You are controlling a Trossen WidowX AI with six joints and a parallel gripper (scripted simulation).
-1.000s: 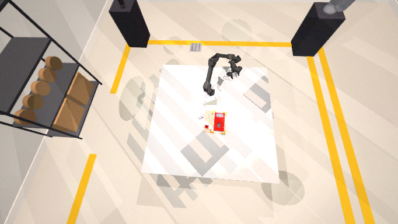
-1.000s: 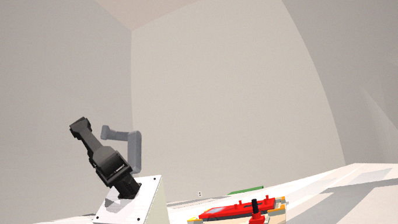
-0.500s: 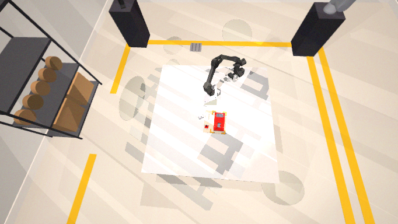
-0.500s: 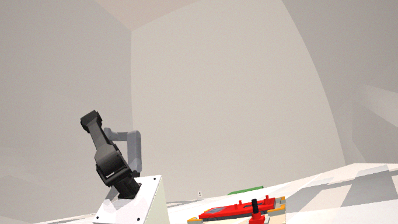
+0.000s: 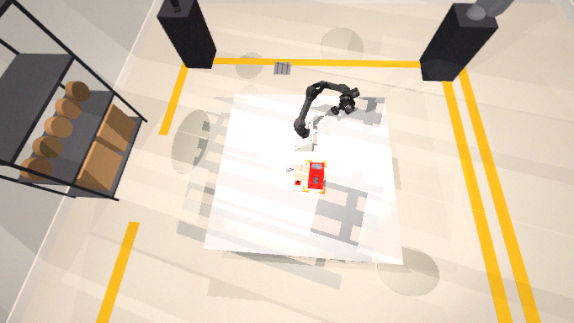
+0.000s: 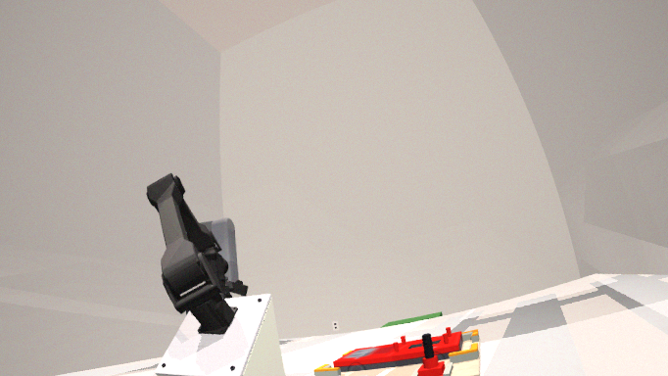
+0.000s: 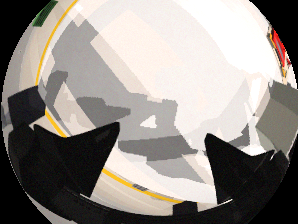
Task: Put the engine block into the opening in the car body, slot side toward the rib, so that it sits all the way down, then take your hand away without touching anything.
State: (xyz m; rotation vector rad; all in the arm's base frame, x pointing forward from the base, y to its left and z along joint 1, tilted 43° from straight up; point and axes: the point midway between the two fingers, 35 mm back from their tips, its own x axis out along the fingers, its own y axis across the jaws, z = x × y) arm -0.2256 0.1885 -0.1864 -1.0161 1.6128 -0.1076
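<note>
The grey engine block is 48 cm ahead of my gripper tip, 37 cm to the right of it and 6 cm below it.
</note>
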